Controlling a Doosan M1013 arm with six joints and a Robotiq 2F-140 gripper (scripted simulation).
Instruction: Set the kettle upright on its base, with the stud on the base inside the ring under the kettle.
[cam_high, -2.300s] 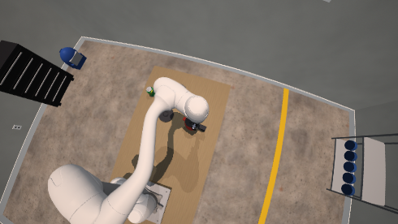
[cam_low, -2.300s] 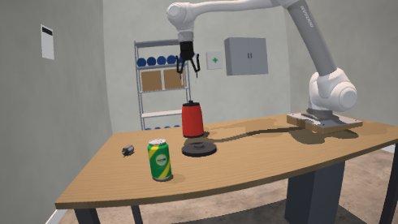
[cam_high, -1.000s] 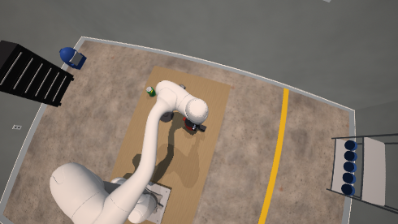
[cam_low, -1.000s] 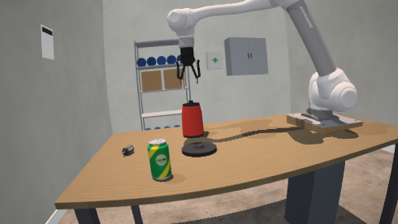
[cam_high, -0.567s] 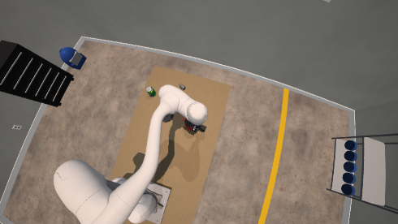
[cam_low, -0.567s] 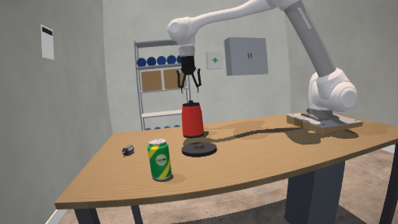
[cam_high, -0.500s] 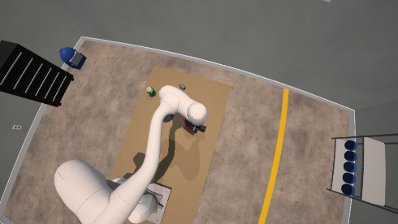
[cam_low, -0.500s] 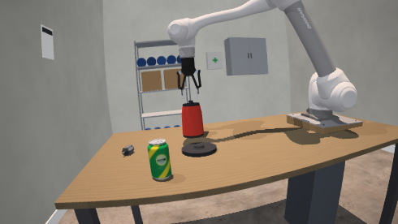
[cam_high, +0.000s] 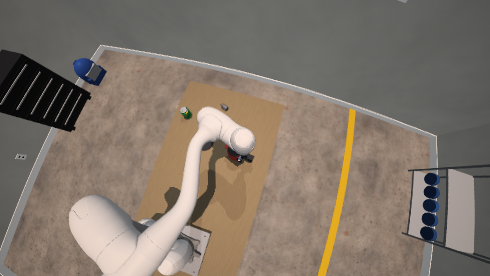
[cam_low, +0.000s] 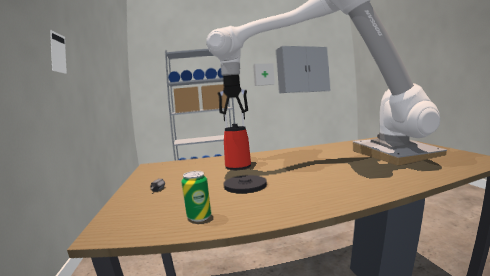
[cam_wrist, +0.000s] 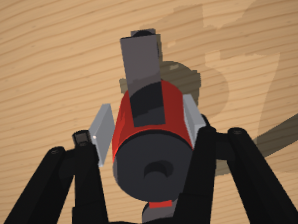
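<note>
Right now my hand is 30 mm to the right of the red kettle and 100 mm above it. Also, from my hand: yellow can (160 mm ahead, 550 mm to the left, 140 mm below); then small dark object (330 mm ahead, 300 mm to the left, 180 mm below); then round black base (10 mm ahead, 330 mm to the left, 190 mm below).
</note>
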